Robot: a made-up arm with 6 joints.
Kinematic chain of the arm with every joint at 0, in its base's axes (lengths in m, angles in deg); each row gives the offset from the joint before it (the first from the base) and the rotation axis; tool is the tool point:
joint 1: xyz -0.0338 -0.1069 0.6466 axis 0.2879 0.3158 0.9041
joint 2: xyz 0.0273 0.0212 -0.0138 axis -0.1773 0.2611 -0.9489
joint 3: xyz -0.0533 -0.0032 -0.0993 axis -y
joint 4: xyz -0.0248 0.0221 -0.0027 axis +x
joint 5: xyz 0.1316 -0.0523 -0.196 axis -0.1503 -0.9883 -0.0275
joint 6: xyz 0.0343 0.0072 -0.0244 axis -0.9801 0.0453 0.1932
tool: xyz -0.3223 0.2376 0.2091
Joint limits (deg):
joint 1: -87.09..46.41
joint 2: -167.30..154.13
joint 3: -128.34..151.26
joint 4: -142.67..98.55
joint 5: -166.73..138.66
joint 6: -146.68..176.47
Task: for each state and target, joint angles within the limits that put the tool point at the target. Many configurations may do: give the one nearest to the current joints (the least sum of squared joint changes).
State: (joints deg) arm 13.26 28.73 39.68 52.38 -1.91 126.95
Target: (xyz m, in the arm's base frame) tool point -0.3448 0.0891 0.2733
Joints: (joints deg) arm 24.19 23.95 32.07 49.82 -25.08 127.33
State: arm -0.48 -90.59 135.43 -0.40 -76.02 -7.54
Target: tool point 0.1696 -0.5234 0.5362
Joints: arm 4.85 -112.34 149.99 -1.57 -110.80 -31.87
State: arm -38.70 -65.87 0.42 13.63 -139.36 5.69
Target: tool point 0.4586 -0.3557 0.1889
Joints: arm -64.78 -55.21 -24.73 -0.14 -166.73 -31.87
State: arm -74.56 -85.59 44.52 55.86 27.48 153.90
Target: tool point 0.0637 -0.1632 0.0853
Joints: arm -74.46 -89.57 34.73 67.95 -8.35 148.89
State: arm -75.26 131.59 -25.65 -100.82 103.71 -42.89
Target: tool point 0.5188 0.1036 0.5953
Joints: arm -87.09 145.56 -25.21 -78.34 101.77 -35.55
